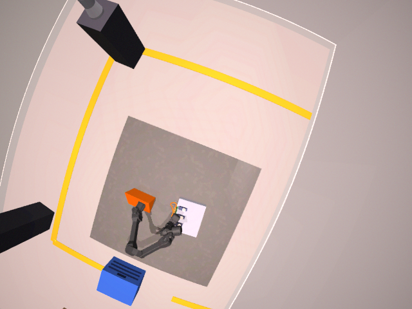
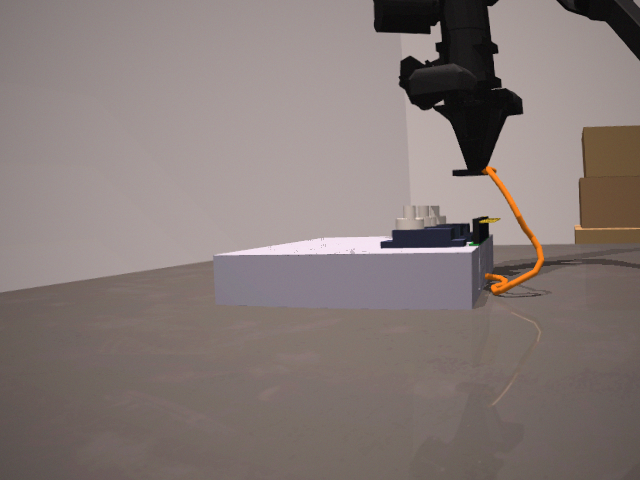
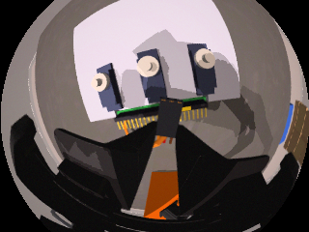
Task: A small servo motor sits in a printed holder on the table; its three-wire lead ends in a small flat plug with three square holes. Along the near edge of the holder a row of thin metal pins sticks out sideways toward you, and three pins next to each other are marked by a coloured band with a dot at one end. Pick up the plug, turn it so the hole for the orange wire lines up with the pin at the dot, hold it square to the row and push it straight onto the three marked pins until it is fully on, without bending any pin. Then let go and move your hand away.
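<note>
Now: the yellow band 2 cm to the right of my gripper tip and 5 cm below it. Round my gripper tip: printed holder 15 cm ahead, 4 cm to the left, 10 cm below.
</note>
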